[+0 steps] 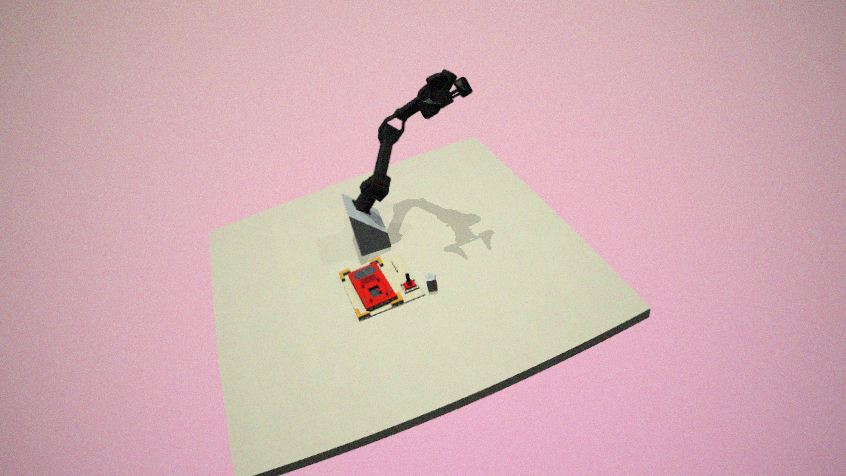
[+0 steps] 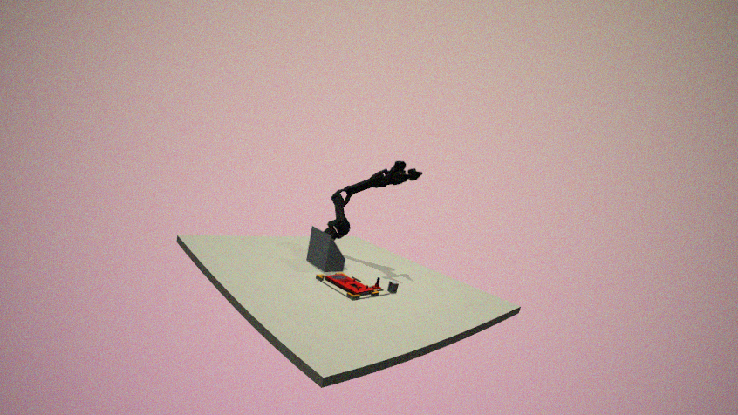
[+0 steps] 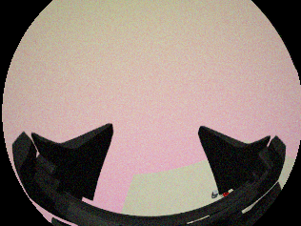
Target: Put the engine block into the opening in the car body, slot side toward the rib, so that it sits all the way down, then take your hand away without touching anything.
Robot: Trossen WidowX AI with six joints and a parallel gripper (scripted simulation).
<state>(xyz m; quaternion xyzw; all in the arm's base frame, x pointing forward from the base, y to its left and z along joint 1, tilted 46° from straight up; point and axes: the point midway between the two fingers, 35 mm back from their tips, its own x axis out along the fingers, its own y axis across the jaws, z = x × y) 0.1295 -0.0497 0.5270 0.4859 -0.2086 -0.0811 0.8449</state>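
Right now the grey engine block is 500 mm below my gripper tip, 250 mm to the right of it and 200 mm ahead of it.
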